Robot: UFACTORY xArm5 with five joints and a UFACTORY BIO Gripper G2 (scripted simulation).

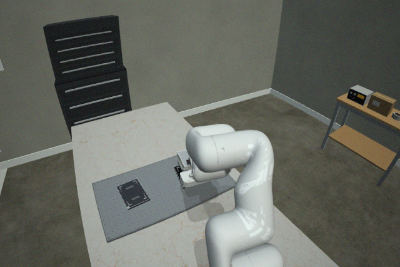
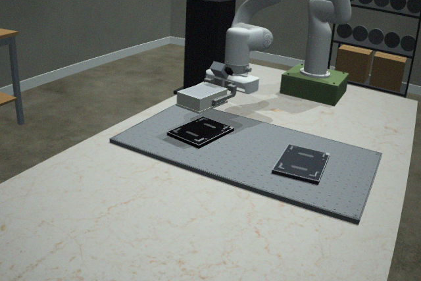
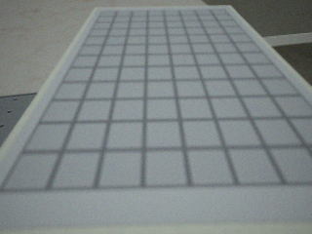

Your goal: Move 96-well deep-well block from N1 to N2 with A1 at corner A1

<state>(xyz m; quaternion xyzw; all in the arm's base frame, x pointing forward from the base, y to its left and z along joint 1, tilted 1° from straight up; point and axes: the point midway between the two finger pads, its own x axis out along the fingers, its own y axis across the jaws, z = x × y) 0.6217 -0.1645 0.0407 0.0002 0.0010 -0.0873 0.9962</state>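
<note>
Now: hand 30 mm short of the plate nest N2, 310 mm to the right of it and 100 mm above it. The rest, counted from my hand: white 96-well deep-well block: 10 mm ahead; black plate nest N1: 10 mm ahead, 100 mm below.
</note>
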